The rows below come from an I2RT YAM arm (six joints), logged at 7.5 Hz.
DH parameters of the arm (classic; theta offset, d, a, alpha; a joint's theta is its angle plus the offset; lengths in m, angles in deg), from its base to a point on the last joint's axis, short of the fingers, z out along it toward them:
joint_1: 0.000 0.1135 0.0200 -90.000
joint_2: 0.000 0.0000 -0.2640 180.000
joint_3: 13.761 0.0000 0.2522 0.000
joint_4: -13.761 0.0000 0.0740 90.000
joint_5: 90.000 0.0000 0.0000 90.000
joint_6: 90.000 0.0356 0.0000 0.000
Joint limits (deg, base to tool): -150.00..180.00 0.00..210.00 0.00..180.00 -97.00..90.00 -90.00..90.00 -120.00..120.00
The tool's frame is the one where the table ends.
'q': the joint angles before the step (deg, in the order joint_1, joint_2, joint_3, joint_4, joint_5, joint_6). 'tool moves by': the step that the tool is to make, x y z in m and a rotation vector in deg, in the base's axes. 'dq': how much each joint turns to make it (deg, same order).
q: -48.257, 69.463, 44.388, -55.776, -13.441, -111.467
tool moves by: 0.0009, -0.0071, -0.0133, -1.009, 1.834, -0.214
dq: -0.837, 2.516, -1.378, 3.235, 1.924, -0.951
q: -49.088, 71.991, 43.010, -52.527, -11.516, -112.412
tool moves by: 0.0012, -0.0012, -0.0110, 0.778, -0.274, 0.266
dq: -0.098, 1.472, -1.609, 2.618, -0.761, -0.263
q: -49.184, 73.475, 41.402, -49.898, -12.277, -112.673
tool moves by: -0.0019, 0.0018, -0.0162, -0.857, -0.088, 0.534
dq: -0.003, 0.598, -3.541, 4.717, 0.411, -0.617
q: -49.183, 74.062, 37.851, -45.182, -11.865, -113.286
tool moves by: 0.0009, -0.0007, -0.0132, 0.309, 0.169, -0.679
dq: 0.071, 1.900, -1.943, 3.657, 0.038, 0.769
